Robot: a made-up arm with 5 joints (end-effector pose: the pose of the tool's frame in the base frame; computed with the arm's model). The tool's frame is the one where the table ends. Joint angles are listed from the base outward.
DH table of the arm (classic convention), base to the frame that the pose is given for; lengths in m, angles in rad. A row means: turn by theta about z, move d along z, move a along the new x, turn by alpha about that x. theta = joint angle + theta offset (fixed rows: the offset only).
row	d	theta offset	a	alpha
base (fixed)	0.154	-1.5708	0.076	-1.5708
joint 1	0.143	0	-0.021	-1.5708
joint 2	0.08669	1.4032	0.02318	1.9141
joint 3	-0.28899	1.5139	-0.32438	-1.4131
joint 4	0.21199	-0.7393	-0.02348	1.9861
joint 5	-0.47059	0.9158	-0.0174	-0.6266
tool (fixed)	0.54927	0.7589	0	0
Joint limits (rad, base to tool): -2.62..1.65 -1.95..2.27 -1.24..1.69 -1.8..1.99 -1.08..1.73
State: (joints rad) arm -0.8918 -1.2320 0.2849 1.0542 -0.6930
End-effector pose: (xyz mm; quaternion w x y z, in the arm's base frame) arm -35.7 457.8 57.0 0.7536 0.0683 0.6373 0.1460
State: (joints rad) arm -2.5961 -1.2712 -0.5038 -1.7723 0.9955
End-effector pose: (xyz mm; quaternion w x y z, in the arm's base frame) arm -201.2 -355.6 298.2 0.7356 0.1742 -0.5824 -0.2991
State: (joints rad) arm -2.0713 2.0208 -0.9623 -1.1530 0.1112
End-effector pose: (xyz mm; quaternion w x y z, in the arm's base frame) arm 442.9 -242.3 810.0 0.3395 -0.3845 -0.0812 -0.8546
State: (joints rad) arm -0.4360 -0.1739 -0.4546 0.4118 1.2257
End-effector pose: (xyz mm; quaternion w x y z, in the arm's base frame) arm 247.3 621.2 30.5 0.8658 -0.2097 -0.0347 0.4529
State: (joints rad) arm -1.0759 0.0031 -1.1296 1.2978 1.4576
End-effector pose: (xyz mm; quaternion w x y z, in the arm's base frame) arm 602.7 158.1 -208.1 0.9262 -0.3602 -0.0907 0.0650
